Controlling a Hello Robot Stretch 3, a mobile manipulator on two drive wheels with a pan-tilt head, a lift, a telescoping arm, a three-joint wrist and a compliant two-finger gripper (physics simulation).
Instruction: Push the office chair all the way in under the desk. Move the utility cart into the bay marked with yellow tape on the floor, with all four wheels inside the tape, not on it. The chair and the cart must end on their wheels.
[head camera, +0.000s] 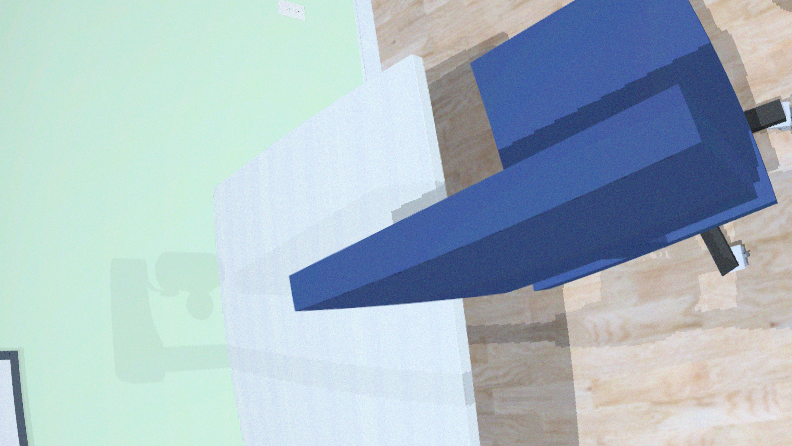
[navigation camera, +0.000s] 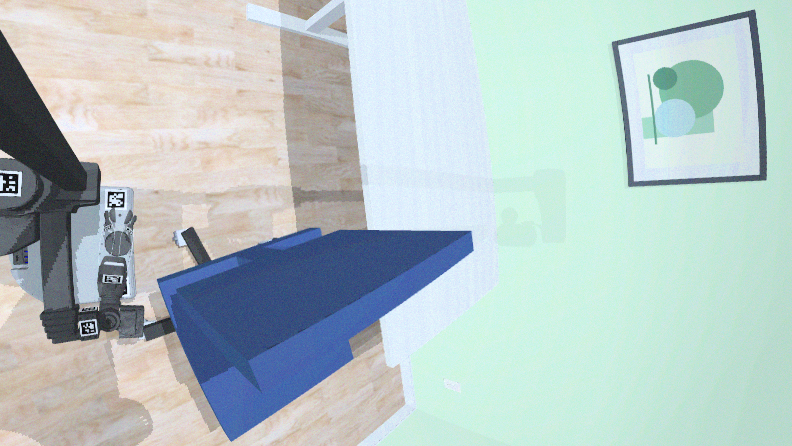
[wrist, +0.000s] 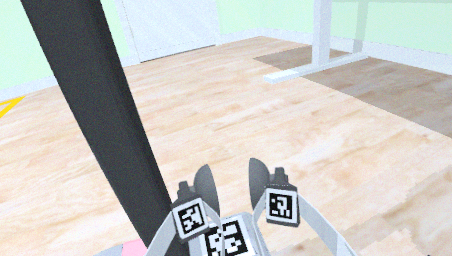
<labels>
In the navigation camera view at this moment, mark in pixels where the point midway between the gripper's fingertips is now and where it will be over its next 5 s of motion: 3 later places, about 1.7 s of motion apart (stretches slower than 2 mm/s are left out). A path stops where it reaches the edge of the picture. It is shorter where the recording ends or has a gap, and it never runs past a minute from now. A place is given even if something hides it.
My gripper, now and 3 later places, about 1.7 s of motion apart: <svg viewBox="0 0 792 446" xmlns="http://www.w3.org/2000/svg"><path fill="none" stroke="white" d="M122 209L204 249L167 215L162 241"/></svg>
</labels>
